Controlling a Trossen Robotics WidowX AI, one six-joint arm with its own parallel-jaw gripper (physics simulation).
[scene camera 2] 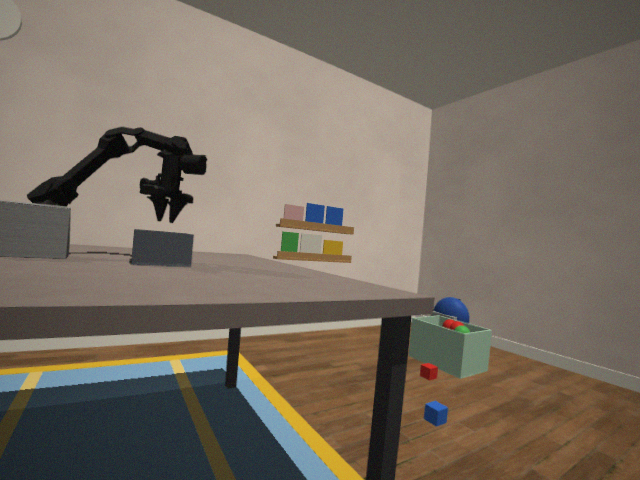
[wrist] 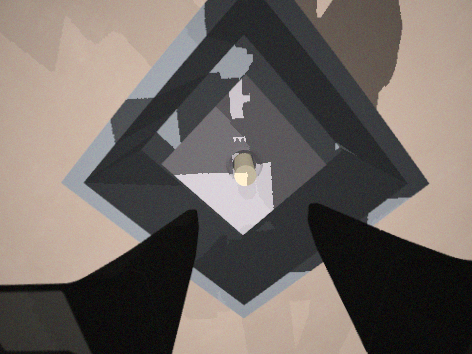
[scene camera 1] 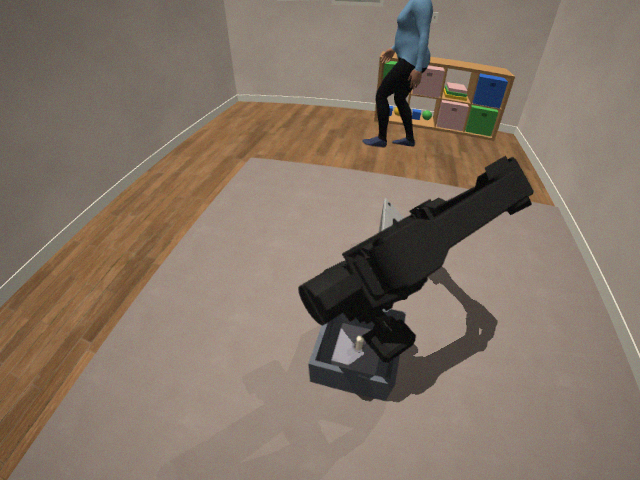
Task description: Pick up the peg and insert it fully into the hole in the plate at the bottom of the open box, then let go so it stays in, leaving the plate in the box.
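Where they show: gripper, fingertip midpoint: (scene camera 2: 165,222) (wrist: 253,215) (scene camera 1: 360,331); arm's base, link origin: (scene camera 2: 42,221).
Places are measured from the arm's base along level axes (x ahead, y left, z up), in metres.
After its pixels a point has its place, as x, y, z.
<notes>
The cream peg (scene camera 1: 358,344) @(0.312, -0.082, -0.023) (wrist: 244,170) @(0.303, -0.077, -0.011) stands upright in the hole of the light grey plate (scene camera 1: 343,351) @(0.323, -0.109, -0.041) (wrist: 290,170) @(0.338, -0.062, -0.041), with its upper part showing above the plate. How deep it sits cannot be told. The plate lies at the bottom of the dark grey open box (scene camera 1: 351,379) @(0.387, -0.088, -0.023) (scene camera 2: 162,248) @(0.293, -0.159, -0.048) (wrist: 245,295) @(0.368, -0.157, -0.009). My gripper (scene camera 2: 166,221) @(0.311, -0.083, 0.029) (wrist: 253,215) @(0.311, -0.083, 0.029) is open and empty, with its fingertips above the box rim. In the wrist view the peg is ahead of the gap between the two fingers and apart from both. The box walls hide the peg in scene camera 2.
The box stands on the table top (scene camera 1: 206,310) @(0.250, -0.458, -0.099) (scene camera 2: 289,289) @(0.473, -0.570, -0.099). A grey block (scene camera 2: 33,229) @(-0.014, -0.052, -0.023) stands at the arm's base. A person (scene camera 1: 408,67) stands beyond the table near a shelf unit (scene camera 1: 478,67). A green bin (scene camera 2: 447,346) is on the floor.
</notes>
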